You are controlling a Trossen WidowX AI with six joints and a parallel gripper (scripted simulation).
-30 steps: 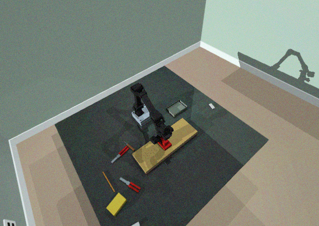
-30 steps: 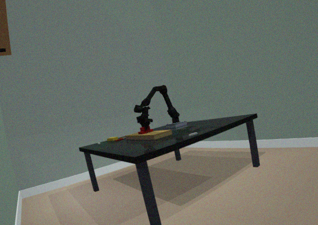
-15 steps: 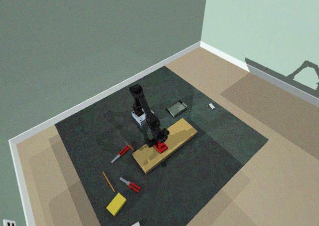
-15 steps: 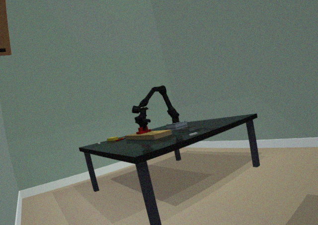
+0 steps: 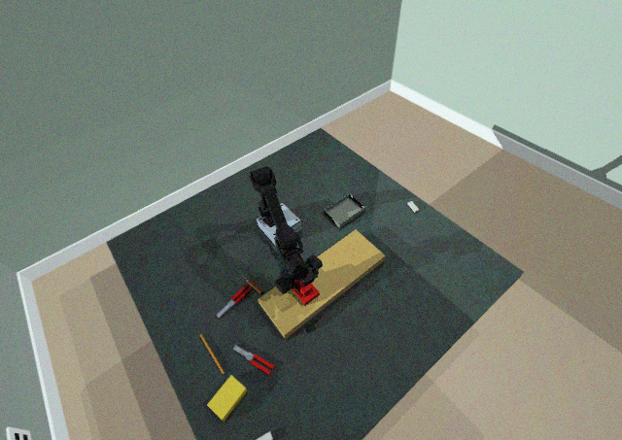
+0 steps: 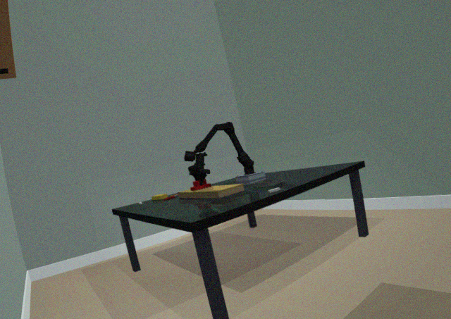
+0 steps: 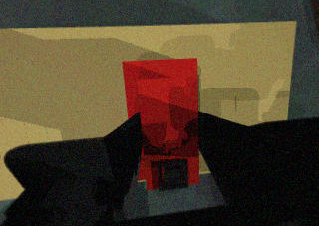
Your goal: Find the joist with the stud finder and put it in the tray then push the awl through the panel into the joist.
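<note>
Now: the indicator window 4 cm behind my gripper tip and 3 cm above it. Round my gripper tip: brown-handled awl 20 cm behind, 13 cm to the right, 6 cm below; orange pencil 7 cm behind, 40 cm to the right, 6 cm below; red stud finder 2 cm behind, 2 cm above.
</note>
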